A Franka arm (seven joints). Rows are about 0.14 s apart.
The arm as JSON. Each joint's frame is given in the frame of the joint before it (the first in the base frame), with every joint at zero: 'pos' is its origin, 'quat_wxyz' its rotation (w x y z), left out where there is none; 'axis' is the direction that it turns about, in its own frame. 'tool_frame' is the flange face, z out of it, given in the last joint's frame.
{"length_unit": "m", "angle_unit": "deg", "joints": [
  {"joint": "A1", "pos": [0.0, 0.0, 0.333], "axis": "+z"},
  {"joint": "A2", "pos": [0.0, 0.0, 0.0], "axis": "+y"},
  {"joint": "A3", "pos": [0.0, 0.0, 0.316], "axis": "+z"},
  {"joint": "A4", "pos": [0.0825, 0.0, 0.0], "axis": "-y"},
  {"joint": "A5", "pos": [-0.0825, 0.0, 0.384], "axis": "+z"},
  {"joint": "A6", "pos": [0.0, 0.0, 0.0], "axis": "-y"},
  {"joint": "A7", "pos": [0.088, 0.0, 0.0], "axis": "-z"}
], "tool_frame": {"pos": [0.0, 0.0, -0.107], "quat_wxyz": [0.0, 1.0, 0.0, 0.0]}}
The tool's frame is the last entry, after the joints.
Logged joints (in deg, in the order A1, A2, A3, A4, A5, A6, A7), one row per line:
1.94 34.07 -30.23 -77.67 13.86 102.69 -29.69
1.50 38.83 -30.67 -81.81 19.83 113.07 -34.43
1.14 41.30 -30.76 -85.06 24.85 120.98 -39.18
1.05 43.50 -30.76 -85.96 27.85 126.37 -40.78
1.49 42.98 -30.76 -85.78 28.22 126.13 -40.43
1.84 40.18 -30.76 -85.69 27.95 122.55 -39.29
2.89 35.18 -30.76 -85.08 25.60 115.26 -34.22
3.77 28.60 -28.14 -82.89 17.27 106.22 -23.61
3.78 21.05 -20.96 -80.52 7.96 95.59 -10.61
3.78 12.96 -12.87 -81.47 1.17 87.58 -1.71
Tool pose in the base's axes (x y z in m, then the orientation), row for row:
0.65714 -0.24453 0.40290 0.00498 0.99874 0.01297 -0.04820
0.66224 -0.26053 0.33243 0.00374 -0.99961 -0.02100 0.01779
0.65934 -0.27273 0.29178 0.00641 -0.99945 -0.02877 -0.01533
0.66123 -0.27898 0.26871 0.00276 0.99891 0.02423 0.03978
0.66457 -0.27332 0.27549 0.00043 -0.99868 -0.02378 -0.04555
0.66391 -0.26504 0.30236 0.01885 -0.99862 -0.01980 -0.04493
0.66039 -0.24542 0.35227 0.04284 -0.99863 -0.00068 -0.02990
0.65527 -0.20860 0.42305 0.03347 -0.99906 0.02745 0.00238
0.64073 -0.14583 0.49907 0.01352 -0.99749 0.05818 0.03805
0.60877 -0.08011 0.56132 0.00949 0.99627 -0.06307 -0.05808
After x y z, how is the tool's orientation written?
As a quaternion, w x y z.
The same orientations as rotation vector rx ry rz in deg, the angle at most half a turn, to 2 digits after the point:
179.21 2.33 -8.65
-179.50 -3.77 3.19
-179.17 -5.16 -2.75
179.49 4.35 7.15
-179.71 -4.28 -8.20
-177.63 -3.52 -7.99
-175.01 -0.12 -5.24
-176.10 4.84 0.42
-178.02 10.38 6.79
178.25 -11.28 -10.39

